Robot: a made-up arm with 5 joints.
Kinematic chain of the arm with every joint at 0, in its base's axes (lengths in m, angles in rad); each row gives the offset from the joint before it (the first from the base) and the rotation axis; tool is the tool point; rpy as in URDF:
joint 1: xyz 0 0 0.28 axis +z
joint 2: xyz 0 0 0 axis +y
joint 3: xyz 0.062 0 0.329 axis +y
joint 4: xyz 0.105 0 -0.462 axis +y
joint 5: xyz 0.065 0 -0.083 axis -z
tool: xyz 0 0 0 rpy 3.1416 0 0
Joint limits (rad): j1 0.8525..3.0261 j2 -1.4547..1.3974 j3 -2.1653..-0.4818 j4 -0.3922..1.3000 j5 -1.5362..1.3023
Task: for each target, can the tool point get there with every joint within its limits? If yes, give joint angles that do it. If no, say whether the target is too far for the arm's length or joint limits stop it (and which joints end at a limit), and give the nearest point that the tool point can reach.
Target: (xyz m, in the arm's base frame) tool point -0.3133 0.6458 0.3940
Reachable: yes | joints 2.0225 0.3539 -1.4653 0.8379 0.2999
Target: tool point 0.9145 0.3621 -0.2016
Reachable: no: too far | nearest point 0.5058 0.5787 -0.1080 | short by 0.472 m
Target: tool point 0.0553 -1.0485 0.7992
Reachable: no: too far | nearest point 0.0384 -0.7290 0.7557 | short by 0.323 m
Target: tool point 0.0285 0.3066 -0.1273
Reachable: yes | joints 1.4781 0.8472 -0.6458 0.3693 -0.8483
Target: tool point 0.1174 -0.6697 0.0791
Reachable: no: joint limits stop it (at a limit: joint 2, joint 3, joint 4) | nearest point 0.0126 -0.0719 -0.0911 | short by 0.630 m
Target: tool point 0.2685 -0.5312 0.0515
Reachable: no: joint limits stop it (at a limit: joint 2, joint 3, joint 4) | nearest point 0.0329 -0.0651 -0.0911 | short by 0.541 m
